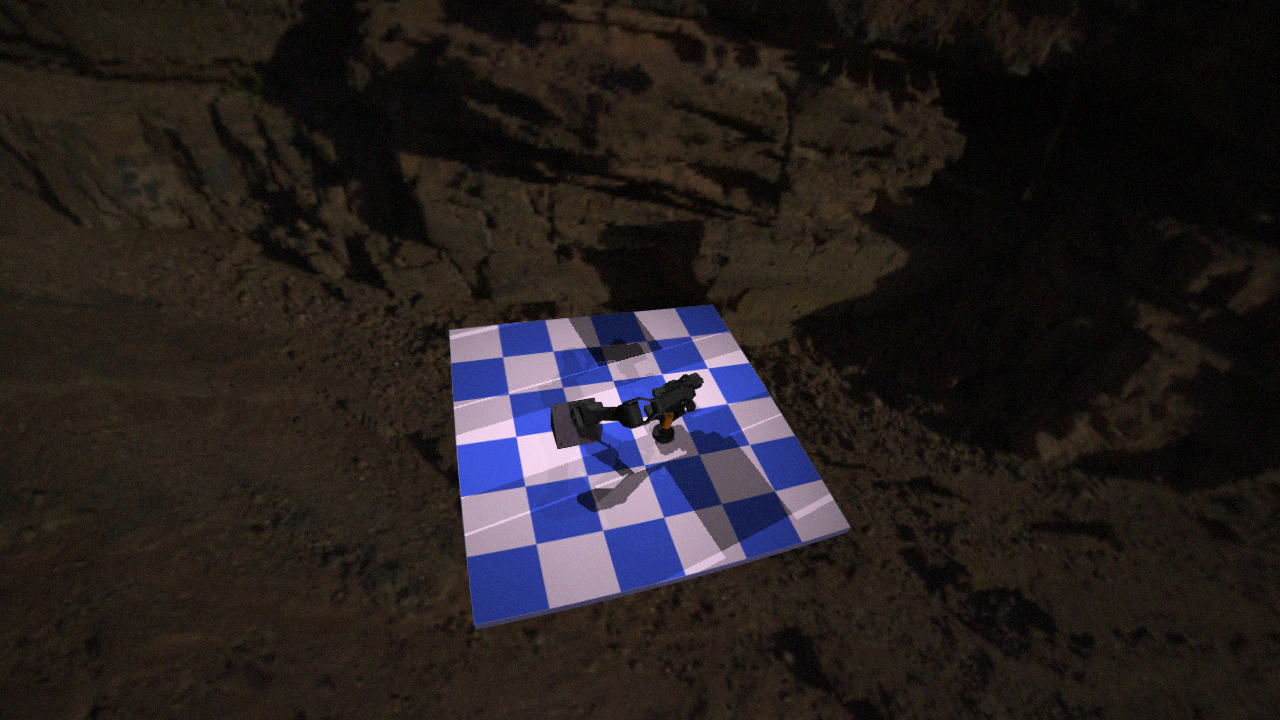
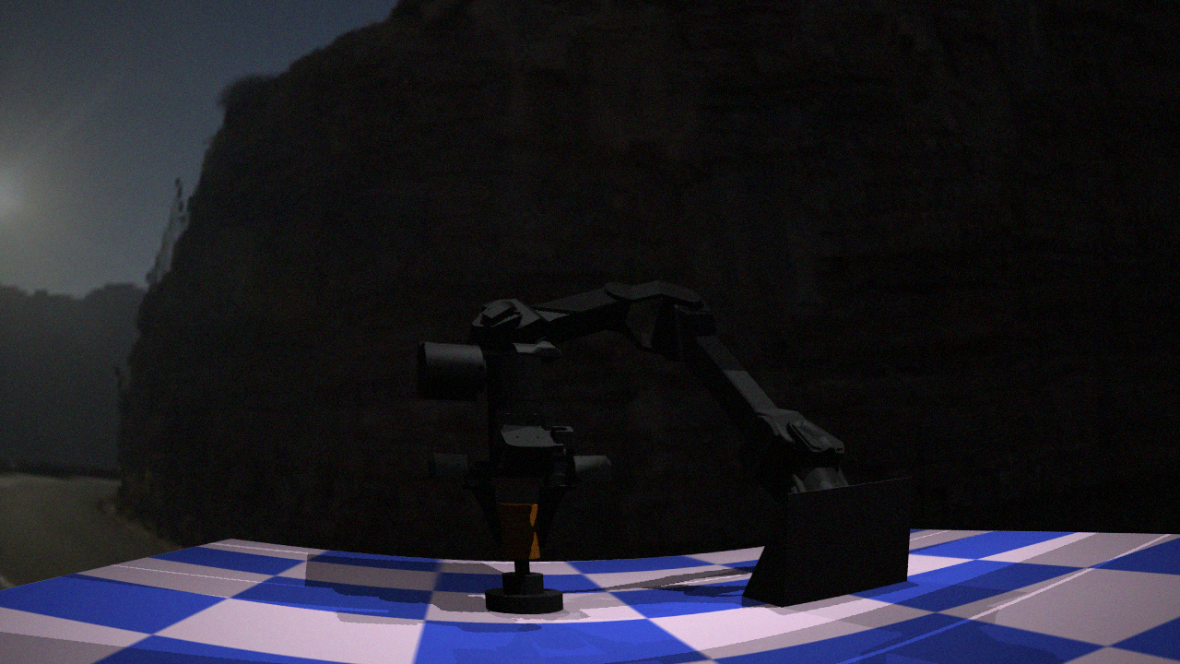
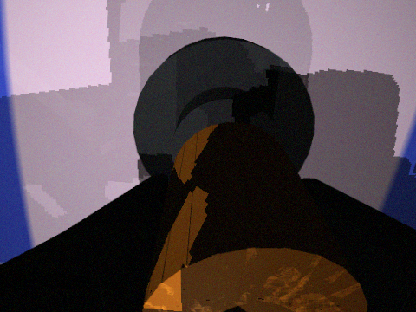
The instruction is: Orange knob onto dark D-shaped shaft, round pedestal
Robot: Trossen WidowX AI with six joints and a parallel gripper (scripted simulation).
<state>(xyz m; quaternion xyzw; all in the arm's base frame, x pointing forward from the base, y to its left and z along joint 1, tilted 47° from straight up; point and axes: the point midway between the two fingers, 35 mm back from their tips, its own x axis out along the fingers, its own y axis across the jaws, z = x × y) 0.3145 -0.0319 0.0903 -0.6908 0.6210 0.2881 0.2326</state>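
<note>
Now: the orange knob 20 mm above my gripper tip. The rest, counted from my gripper tip: pedestal: 40 mm below.
</note>
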